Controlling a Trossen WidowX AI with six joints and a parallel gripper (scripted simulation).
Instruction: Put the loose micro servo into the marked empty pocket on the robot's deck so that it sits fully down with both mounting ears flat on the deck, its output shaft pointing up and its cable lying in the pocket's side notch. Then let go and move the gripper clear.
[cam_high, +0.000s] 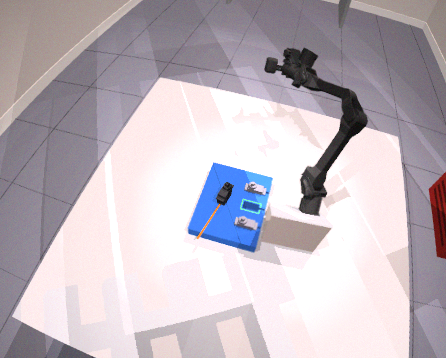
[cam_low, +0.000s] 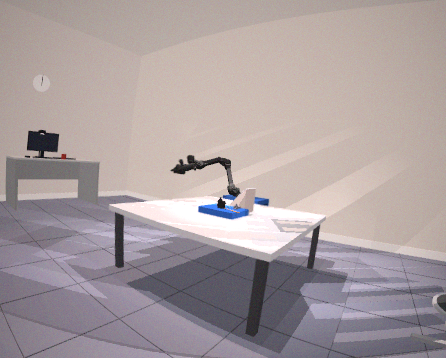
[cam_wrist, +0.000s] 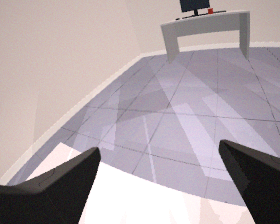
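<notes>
Right now my gripper tip is 590 mm to the right of the blue deck, 240 mm above it and 140 mm short of it.
</notes>
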